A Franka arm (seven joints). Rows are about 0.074 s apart.
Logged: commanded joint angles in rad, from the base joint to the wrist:
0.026 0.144 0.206 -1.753 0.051 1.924 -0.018
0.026 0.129 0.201 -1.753 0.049 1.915 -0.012
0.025 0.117 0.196 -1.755 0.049 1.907 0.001
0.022 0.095 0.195 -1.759 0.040 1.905 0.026
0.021 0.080 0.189 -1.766 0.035 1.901 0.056
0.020 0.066 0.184 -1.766 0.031 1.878 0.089
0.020 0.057 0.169 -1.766 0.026 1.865 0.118
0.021 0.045 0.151 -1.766 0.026 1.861 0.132
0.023 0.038 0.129 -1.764 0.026 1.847 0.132
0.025 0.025 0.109 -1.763 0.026 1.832 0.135
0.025 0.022 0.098 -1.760 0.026 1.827 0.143
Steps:
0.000 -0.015 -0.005 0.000 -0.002 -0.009 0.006
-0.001 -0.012 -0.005 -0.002 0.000 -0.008 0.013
-0.003 -0.022 -0.001 -0.004 -0.009 -0.002 0.025
-0.001 -0.015 -0.006 -0.007 -0.005 -0.004 0.030
-0.001 -0.014 -0.005 0.000 -0.004 -0.023 0.033
0.000 -0.009 -0.015 0.000 -0.005 -0.013 0.029
0.001 -0.012 -0.018 0.000 0.000 -0.004 0.014
0.002 -0.007 -0.022 0.002 0.000 -0.014 0.000
0.002 -0.013 -0.020 0.001 0.000 -0.015 0.003
0.000 -0.003 -0.011 0.003 0.000 -0.005 0.008

